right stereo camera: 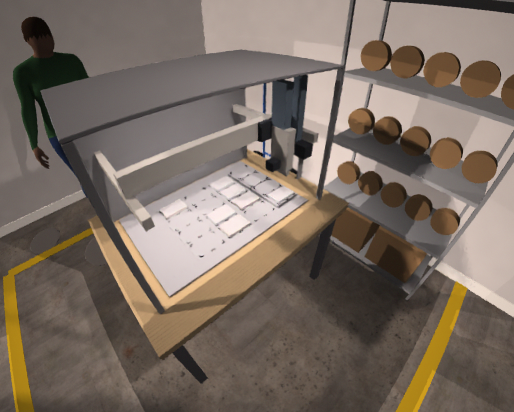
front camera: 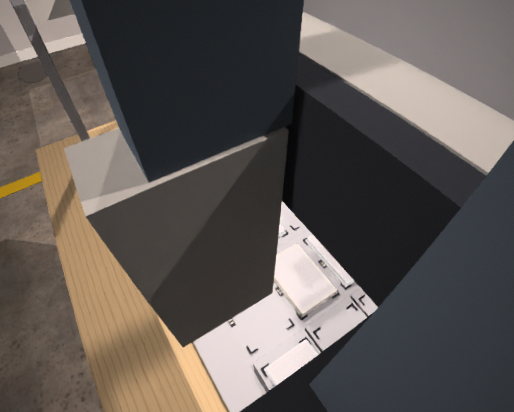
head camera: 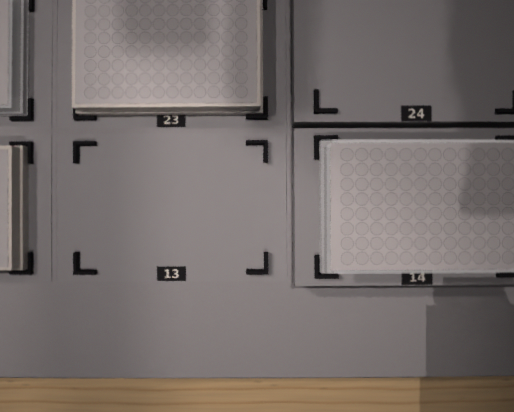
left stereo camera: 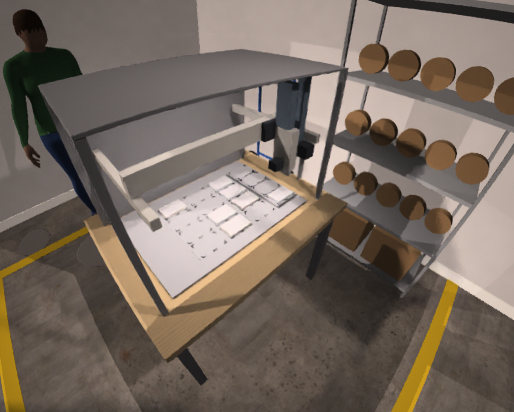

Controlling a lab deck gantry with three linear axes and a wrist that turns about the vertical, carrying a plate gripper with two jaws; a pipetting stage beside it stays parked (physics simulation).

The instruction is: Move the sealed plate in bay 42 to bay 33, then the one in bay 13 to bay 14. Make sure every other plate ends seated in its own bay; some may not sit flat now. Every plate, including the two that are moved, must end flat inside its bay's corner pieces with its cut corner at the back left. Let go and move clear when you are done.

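Places are measured from the robot's base along level axes (x ahead, y left, z up), in metres.
Pixels of known places: gripper, fingertip midpoint: (right stereo camera: 292, 174) (left stereo camera: 292, 175); robot's base, origin of the base link: (right stereo camera: 201, 256) (left stereo camera: 203, 257).
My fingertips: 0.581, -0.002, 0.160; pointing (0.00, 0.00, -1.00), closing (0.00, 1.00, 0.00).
Ahead of a thing's pixels: the offset from my fingertips to its top centre, as dx, dy, dz. "spot": to the spot under its first point.
In the head view bay 13 @(spot: -0.189, +0.045, -0.160) (head camera: 171, 207) holds no plate. A pale sealed plate @(-0.025, +0.045, -0.131) (head camera: 425, 207) lies within the visible corner pieces of bay 14; its right end is cut off. Its cut corner cannot be made out. A cream-edged plate @(-0.189, +0.152, -0.146) (head camera: 167, 55) is at bay 23, partly shown. Bays 42 and 33 cannot be identified by label. My gripper (left stereo camera: 276, 164) (right stereo camera: 273, 164) is raised at the deck's right side, a small black shape beneath the gantry. Its jaws are too small or hidden to tell their opening. No plate is seen hanging from it.
Other plates @(-0.517, +0.366, -0.146) (left stereo camera: 172, 209) @(-0.353, +0.152, -0.146) (left stereo camera: 222, 215) @(-0.353, +0.045, -0.146) (left stereo camera: 235, 226) @(-0.189, +0.259, -0.146) (right stereo camera: 230, 189) stand on the deck. The gantry beam (left stereo camera: 195, 152) crosses above it. A dark column (front camera: 440, 280) and a grey block (front camera: 210, 240) hide much of the front view. A wooden edge (head camera: 200, 395) borders the deck's front.
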